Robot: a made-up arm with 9 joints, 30 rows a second.
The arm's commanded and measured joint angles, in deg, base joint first. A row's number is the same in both.
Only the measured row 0 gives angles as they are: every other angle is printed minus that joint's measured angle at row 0.
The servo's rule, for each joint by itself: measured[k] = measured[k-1] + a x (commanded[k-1-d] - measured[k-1]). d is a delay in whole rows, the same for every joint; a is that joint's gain. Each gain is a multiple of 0.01, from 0.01 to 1. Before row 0 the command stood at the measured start. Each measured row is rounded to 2 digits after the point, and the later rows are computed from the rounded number. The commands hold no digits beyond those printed.
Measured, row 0:
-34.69 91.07 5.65 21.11 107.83 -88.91 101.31 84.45 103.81
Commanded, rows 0 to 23:
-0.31 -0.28 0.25 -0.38 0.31 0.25 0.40 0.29 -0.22
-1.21 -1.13 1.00 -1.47 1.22 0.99 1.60 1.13 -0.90
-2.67 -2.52 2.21 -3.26 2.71 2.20 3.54 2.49 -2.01
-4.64 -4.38 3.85 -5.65 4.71 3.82 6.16 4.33 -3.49
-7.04 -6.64 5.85 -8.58 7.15 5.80 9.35 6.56 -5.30
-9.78 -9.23 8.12 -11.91 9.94 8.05 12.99 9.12 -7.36
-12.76 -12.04 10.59 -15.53 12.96 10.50 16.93 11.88 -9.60
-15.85 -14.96 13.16 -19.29 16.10 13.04 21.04 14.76 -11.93
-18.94 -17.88 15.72 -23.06 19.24 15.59 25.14 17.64 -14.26
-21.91 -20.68 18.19 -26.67 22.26 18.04 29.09 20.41 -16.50
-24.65 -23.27 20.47 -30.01 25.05 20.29 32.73 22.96 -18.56
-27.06 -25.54 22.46 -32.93 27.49 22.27 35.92 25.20 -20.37
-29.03 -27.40 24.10 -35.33 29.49 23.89 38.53 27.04 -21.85
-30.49 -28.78 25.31 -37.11 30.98 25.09 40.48 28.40 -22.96
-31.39 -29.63 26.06 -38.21 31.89 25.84 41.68 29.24 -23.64
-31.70 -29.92 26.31 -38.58 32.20 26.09 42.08 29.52 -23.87
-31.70 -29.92 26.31 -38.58 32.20 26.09 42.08 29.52 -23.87
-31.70 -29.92 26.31 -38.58 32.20 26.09 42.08 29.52 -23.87
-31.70 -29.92 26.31 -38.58 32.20 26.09 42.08 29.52 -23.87
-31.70 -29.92 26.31 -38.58 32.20 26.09 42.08 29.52 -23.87
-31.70 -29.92 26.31 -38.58 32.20 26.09 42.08 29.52 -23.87
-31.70 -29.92 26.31 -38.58 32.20 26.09 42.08 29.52 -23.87
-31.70 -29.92 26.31 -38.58 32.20 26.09 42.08 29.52 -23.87
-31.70 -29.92 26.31 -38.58 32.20 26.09 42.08 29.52 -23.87
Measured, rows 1 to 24:
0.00 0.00 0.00 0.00 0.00 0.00 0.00 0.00 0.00
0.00 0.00 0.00 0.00 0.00 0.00 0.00 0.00 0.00
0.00 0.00 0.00 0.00 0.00 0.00 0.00 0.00 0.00
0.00 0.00 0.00 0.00 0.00 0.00 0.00 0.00 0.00
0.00 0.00 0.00 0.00 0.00 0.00 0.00 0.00 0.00
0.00 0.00 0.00 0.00 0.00 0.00 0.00 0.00 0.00
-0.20 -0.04 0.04 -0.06 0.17 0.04 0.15 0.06 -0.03
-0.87 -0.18 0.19 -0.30 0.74 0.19 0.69 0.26 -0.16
-2.06 -0.48 0.51 -0.80 1.80 0.51 1.74 0.68 -0.44
-3.76 -0.99 1.04 -1.62 3.37 1.04 3.38 1.37 -0.90
-5.92 -1.72 1.81 -2.80 5.41 1.80 5.59 2.36 -1.56
-8.47 -2.70 2.82 -4.35 7.86 2.80 8.33 3.64 -2.43
-11.30 -3.91 4.06 -6.25 10.61 4.03 11.51 5.21 -3.51
-14.30 -5.35 5.52 -8.47 13.57 5.47 15.04 7.02 -4.77
-17.36 -6.98 7.15 -10.95 16.63 7.09 18.78 9.04 -6.19
-20.36 -8.76 8.92 -13.62 19.67 8.84 22.59 11.20 -7.74
-23.19 -10.65 10.77 -16.41 22.58 10.67 26.34 13.43 -9.36
-25.74 -12.59 12.64 -19.22 25.23 12.53 29.88 15.67 -11.01
-27.91 -14.52 14.47 -21.96 27.53 14.35 33.08 17.83 -12.64
-29.61 -16.37 16.20 -24.54 29.39 16.07 35.82 19.84 -14.19
-30.78 -18.09 17.78 -26.86 30.74 17.63 37.99 21.63 -15.61
-31.39 -19.63 19.14 -28.85 31.53 18.98 39.50 23.13 -16.85
-31.59 -20.97 20.29 -30.50 31.89 20.12 40.45 24.34 -17.90
-31.66 -22.13 21.25 -31.87 32.06 21.08 41.05 25.32 -18.80
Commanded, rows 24 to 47:
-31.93 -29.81 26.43 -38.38 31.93 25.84 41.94 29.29 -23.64
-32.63 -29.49 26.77 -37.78 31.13 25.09 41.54 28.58 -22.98
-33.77 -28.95 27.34 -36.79 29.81 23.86 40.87 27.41 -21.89
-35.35 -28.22 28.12 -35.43 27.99 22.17 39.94 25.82 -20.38
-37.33 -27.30 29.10 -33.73 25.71 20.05 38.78 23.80 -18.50
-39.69 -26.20 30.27 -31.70 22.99 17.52 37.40 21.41 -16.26
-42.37 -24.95 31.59 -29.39 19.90 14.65 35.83 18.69 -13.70
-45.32 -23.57 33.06 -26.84 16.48 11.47 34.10 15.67 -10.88
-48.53 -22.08 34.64 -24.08 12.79 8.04 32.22 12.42 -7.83
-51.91 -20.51 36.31 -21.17 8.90 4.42 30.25 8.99 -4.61
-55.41 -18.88 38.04 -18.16 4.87 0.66 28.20 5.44 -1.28
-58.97 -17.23 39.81 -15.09 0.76 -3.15 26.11 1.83 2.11
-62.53 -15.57 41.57 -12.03 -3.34 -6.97 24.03 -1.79 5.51
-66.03 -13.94 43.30 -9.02 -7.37 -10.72 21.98 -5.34 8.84
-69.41 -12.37 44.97 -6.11 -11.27 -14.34 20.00 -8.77 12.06
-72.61 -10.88 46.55 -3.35 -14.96 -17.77 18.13 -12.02 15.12
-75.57 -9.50 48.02 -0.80 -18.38 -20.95 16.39 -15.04 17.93
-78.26 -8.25 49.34 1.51 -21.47 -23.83 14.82 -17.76 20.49
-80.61 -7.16 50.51 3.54 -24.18 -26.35 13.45 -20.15 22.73
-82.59 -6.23 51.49 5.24 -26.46 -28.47 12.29 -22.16 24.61
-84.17 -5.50 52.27 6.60 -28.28 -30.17 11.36 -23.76 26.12
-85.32 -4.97 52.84 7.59 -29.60 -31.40 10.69 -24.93 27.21
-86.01 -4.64 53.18 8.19 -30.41 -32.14 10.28 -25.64 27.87
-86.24 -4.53 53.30 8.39 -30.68 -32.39 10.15 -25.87 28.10
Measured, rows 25 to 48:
-31.69 -23.14 22.06 -33.01 32.14 21.88 41.43 26.12 -19.56
-31.70 -24.02 22.74 -33.96 32.17 22.55 41.67 26.77 -20.21
-31.70 -24.79 23.31 -34.75 32.19 23.12 41.82 27.29 -20.76
-31.70 -25.46 23.79 -35.40 32.20 23.60 41.92 27.71 -21.23
-31.70 -26.04 24.19 -35.94 32.20 24.00 41.98 28.05 -21.63
-31.70 -26.54 24.53 -36.39 32.20 24.33 42.02 28.33 -21.97
-31.85 -26.97 24.83 -36.73 32.05 24.57 41.99 28.51 -22.22
-32.36 -27.30 25.14 -36.91 31.55 24.65 41.82 28.52 -22.33
-33.29 -27.51 25.49 -36.89 30.61 24.52 41.47 28.31 -22.26
-34.65 -27.60 25.91 -36.64 29.20 24.14 40.90 27.84 -21.98
-36.42 -27.56 26.42 -36.15 27.32 23.49 40.12 27.07 -21.46
-38.58 -27.38 27.04 -35.39 24.98 22.53 39.11 25.99 -20.68
-41.08 -27.06 27.77 -34.37 22.24 21.27 37.90 24.60 -19.63
-43.88 -26.61 28.62 -33.09 19.13 19.70 36.49 22.90 -18.32
-46.95 -26.02 29.58 -31.56 15.71 17.83 34.91 20.91 -16.75
-50.22 -25.30 30.66 -29.79 12.03 15.68 33.19 18.65 -14.93
-53.65 -24.47 31.84 -27.81 8.16 13.28 31.34 16.14 -12.88
-57.16 -23.53 33.12 -25.65 4.16 10.65 29.40 13.42 -10.63
-60.70 -22.50 34.47 -23.33 0.11 7.83 27.41 10.53 -8.21
-64.22 -21.39 35.88 -20.90 -3.93 4.86 25.40 7.51 -5.65
-67.65 -20.22 37.33 -18.39 -7.89 1.79 23.40 4.42 -2.99
-70.92 -19.01 38.81 -15.83 -11.71 -1.34 21.45 1.30 -0.27
-73.99 -17.77 40.28 -13.27 -15.31 -4.48 19.58 -1.80 2.46
-76.81 -16.53 41.73 -10.76 -18.64 -7.58 17.82 -4.83 5.16

